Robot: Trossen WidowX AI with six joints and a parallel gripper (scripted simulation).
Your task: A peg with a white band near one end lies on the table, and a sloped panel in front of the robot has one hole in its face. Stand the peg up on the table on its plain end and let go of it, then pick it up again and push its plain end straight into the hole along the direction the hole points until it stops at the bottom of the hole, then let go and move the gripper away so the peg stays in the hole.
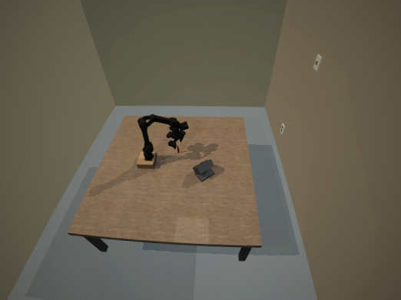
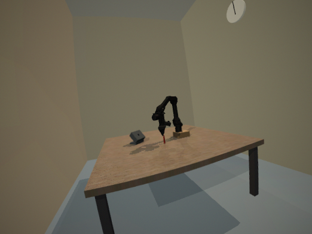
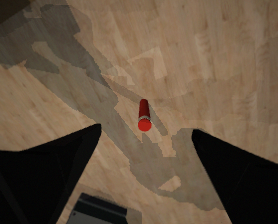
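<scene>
Right now my gripper tip is 30 mm above the red peg. Round my gripper tip: dark grey sloped panel: 240 mm ahead, 190 mm to the right, 10 mm below.
</scene>
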